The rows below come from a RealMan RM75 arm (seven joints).
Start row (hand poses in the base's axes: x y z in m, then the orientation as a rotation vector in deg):
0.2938, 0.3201, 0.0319, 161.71, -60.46, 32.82
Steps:
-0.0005, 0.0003, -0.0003, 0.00, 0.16, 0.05
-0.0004, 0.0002, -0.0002, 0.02, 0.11, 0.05
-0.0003, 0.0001, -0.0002, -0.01, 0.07, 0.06
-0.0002, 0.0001, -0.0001, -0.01, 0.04, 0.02
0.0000, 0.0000, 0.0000, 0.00, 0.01, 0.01
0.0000, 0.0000, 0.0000, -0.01, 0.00, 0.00
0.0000, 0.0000, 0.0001, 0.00, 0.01, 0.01
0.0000, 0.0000, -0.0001, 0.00, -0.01, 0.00
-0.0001, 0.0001, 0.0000, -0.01, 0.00, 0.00
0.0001, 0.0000, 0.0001, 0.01, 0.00, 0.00
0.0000, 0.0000, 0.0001, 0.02, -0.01, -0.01
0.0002, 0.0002, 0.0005, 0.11, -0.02, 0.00
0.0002, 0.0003, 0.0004, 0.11, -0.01, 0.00
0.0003, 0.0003, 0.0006, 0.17, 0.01, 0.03
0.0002, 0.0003, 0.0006, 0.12, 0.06, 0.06
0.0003, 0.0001, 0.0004, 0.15, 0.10, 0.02
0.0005, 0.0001, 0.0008, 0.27, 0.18, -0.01
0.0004, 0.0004, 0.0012, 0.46, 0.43, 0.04
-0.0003, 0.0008, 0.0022, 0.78, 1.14, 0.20
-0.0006, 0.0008, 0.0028, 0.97, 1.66, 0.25
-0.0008, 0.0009, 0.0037, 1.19, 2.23, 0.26
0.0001, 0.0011, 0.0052, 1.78, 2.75, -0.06
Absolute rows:
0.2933, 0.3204, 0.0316, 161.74, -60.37, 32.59
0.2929, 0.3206, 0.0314, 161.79, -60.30, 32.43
0.2926, 0.3207, 0.0312, 161.82, -60.20, 32.34
0.2924, 0.3208, 0.0311, 161.82, -60.16, 32.29
0.2924, 0.3208, 0.0311, 161.83, -60.14, 32.28
0.2924, 0.3208, 0.0311, 161.82, -60.13, 32.28
0.2924, 0.3208, 0.0312, 161.83, -60.11, 32.27
0.2924, 0.3208, 0.0311, 161.83, -60.11, 32.28
0.2923, 0.3209, 0.0311, 161.82, -60.10, 32.28
0.2924, 0.3209, 0.0312, 161.83, -60.11, 32.28
0.2924, 0.3209, 0.0313, 161.84, -60.14, 32.29
0.2926, 0.3211, 0.0318, 161.93, -60.21, 32.28
0.2928, 0.3214, 0.0322, 162.02, -60.28, 32.25
0.2931, 0.3217, 0.0328, 162.19, -60.34, 32.18
0.2933, 0.3220, 0.0334, 162.33, -60.32, 32.05
0.2936, 0.3221, 0.0338, 162.47, -60.36, 31.85
0.2941, 0.3222, 0.0346, 162.69, -60.50, 31.48
0.2945, 0.3226, 0.0358, 163.10, -60.64, 30.68
0.2942, 0.3234, 0.0380, 163.86, -60.63, 28.71
0.2936, 0.3242, 0.0408, 164.75, -60.56, 25.88
0.2928, 0.3251, 0.0445, 165.74, -60.49, 22.09
0.2929, 0.3262, 0.0497, 166.88, -61.05, 17.23

